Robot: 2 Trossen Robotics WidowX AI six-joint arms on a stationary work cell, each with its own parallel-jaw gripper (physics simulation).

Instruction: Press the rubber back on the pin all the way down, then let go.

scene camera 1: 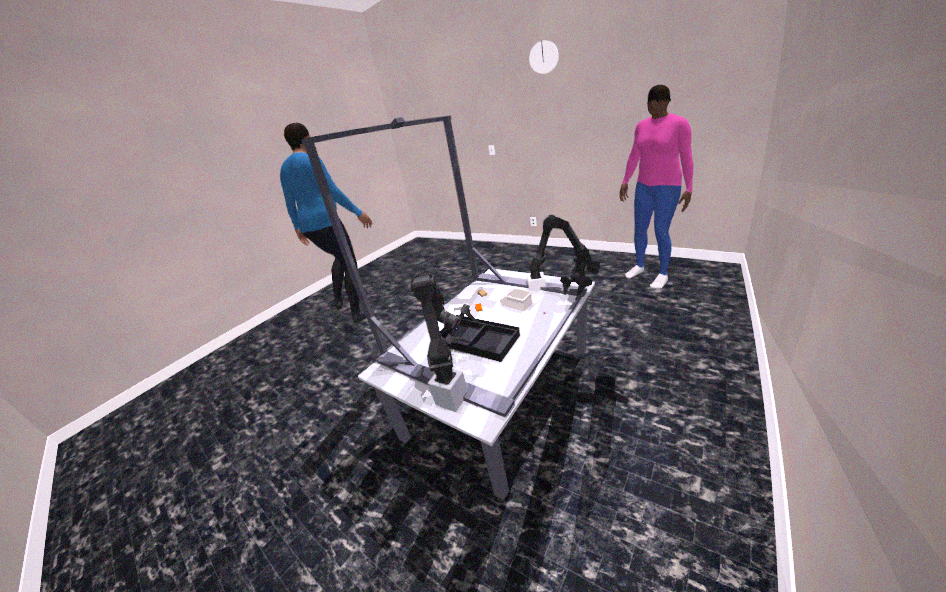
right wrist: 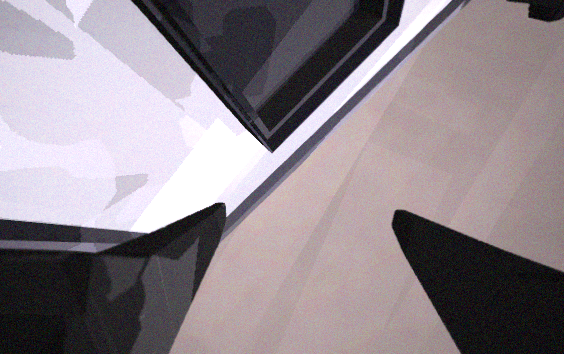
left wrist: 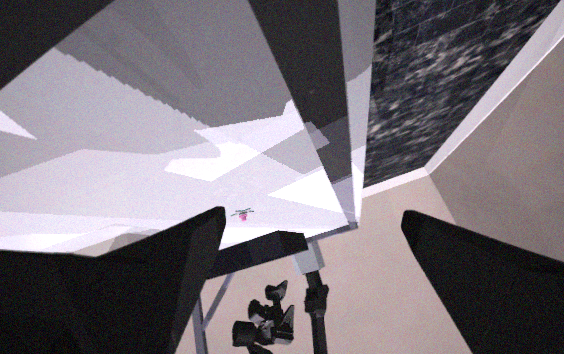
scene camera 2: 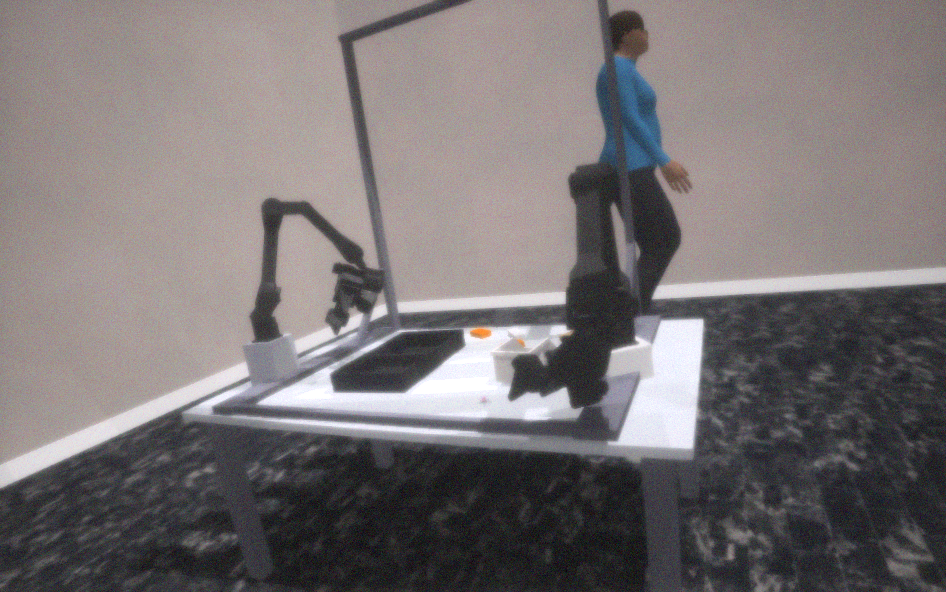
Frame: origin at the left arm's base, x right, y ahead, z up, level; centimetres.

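Seen in the pictures: left gripper, fingertip midpoint: (scene camera 1: pixel 571 295) (left wrist: pixel 313 216) (scene camera 2: pixel 525 397); right gripper, fingertip midpoint: (scene camera 1: pixel 474 333) (right wrist: pixel 308 213) (left wrist: pixel 289 292) (scene camera 2: pixel 340 324); left arm's base, origin of the base link: (scene camera 1: pixel 535 276) (scene camera 2: pixel 619 343); right arm's base, origin of the base link: (scene camera 1: pixel 445 377) (scene camera 2: pixel 267 339).
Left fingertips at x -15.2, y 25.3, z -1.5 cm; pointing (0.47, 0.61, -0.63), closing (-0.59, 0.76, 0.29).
Offsets run from my left fingertips to a thing's top centre. "*": to the spot under its first point.
A tiny pink piece {dx +16.1, dy +5.5, dz -4.5 cm} (scene camera 1: pixel 544 312) (scene camera 2: pixel 483 400) (left wrist: pixel 243 217) lies on the white table, with thin dark green strips at it in the left wrist view. It looks like the pin with its rubber back, but it is too small to tell how far the back sits on the pin. My left gripper (scene camera 1: pixel 574 287) (scene camera 2: pixel 519 380) (left wrist: pixel 313 216) is open and empty, above the table edge, to the right of the pink piece in both scene views. My right gripper (scene camera 1: pixel 457 318) (scene camera 2: pixel 337 321) (right wrist: pixel 308 213) is open and empty, raised near the black tray, far from the pink piece.
The black divided tray {dx +52.5, dy +21.3, dz -0.6 cm} (scene camera 1: pixel 503 355) (scene camera 2: pixel 369 382) (right wrist: pixel 270 142) stands on the table between the arms. A pale box {* dx +29.3, dy -1.9, dz +0.3 cm} (scene camera 1: pixel 517 300) (scene camera 2: pixel 507 367) stands near the left arm. An orange item (scene camera 1: pixel 478 307) (scene camera 2: pixel 480 333) lies near it. A dark frame (scene camera 1: pixel 456 178) (scene camera 2: pixel 364 146) rises over the table.
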